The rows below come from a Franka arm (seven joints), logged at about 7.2 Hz.
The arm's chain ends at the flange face. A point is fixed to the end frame.
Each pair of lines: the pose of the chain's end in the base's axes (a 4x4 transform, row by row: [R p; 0 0 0 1], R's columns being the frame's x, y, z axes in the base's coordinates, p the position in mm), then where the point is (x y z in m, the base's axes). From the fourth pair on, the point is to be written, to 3 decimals.
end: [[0.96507, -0.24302, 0.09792, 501.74], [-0.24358, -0.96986, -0.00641, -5.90], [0.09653, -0.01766, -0.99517, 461.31], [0, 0, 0, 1]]
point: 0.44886 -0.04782 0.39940
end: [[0.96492, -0.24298, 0.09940, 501.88], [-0.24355, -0.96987, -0.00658, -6.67], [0.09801, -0.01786, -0.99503, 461.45], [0, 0, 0, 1]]
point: 0.44909 -0.04860 0.39947
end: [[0.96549, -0.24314, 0.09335, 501.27], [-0.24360, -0.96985, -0.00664, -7.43], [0.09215, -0.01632, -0.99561, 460.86], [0, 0, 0, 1]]
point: 0.44810 -0.04936 0.39921
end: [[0.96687, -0.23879, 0.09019, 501.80], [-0.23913, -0.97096, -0.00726, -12.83], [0.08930, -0.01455, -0.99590, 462.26], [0, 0, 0, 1]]
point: 0.449 -0.055 0.401
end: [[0.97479, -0.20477, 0.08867, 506.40], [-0.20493, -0.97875, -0.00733, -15.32], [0.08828, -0.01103, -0.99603, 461.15], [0, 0, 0, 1]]
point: 0.455 -0.060 0.400
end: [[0.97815, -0.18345, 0.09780, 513.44], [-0.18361, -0.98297, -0.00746, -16.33], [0.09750, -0.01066, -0.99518, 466.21], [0, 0, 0, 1]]
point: 0.463 -0.062 0.405
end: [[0.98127, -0.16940, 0.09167, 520.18], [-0.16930, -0.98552, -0.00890, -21.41], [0.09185, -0.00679, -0.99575, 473.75], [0, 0, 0, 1]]
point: 0.470 -0.068 0.413
